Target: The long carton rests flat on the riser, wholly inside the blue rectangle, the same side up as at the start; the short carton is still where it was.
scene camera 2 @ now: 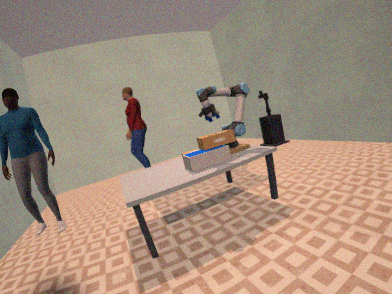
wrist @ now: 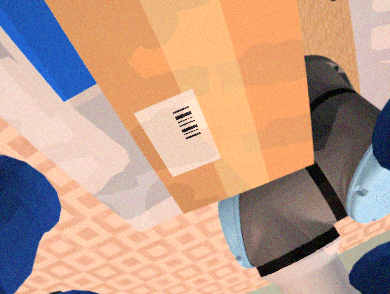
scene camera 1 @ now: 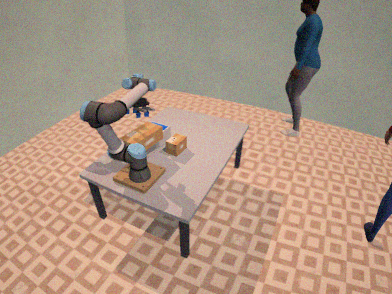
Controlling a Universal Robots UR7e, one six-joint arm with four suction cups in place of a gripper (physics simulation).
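Pixels of known places: hand, tool point: (scene camera 2: 212,118) (wrist: 225,244) (scene camera 1: 136,114); arm's base, link origin: (scene camera 2: 231,146) (scene camera 1: 140,175).
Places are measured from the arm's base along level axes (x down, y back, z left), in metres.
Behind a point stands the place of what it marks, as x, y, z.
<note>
The long carton (scene camera 1: 150,135) {-0.180, -0.226, 0.083} (scene camera 2: 216,139) {-0.148, -0.236, 0.237} (wrist: 210,75) {-0.190, -0.201, 0.158} is brown with a lighter tape strip and a white barcode label. It lies lengthwise beside the blue area; whether it touches or overlaps the riser is unclear. The grey riser (scene camera 2: 207,159) {-0.028, -0.390, 0.345} has a blue rectangle (scene camera 1: 160,126) (scene camera 2: 200,152) {-0.087, -0.416, 0.281} (wrist: 50,55) {-0.087, -0.242, 0.299} on top, partly hidden by the carton in the wrist view. The short carton (scene camera 1: 176,144) {-0.068, -0.375, -0.036} stands on the table, apart from the long one; it does not show in scene camera 2. My gripper (scene camera 1: 139,114) (scene camera 2: 210,118) is open, its suction cups above the long carton and holding nothing.
The arm's base stands on a brown board (scene camera 1: 123,177) {-0.002, 0.084, 0.080} on the grey table (scene camera 1: 210,135) {0.033, -0.786, -0.097} (scene camera 2: 150,181) {0.033, -0.875, 0.253}. A person in blue (scene camera 1: 308,42) (scene camera 2: 22,130) and one in red (scene camera 2: 133,115) stand away from the table. A black pedestal (scene camera 2: 272,129) stands behind.
</note>
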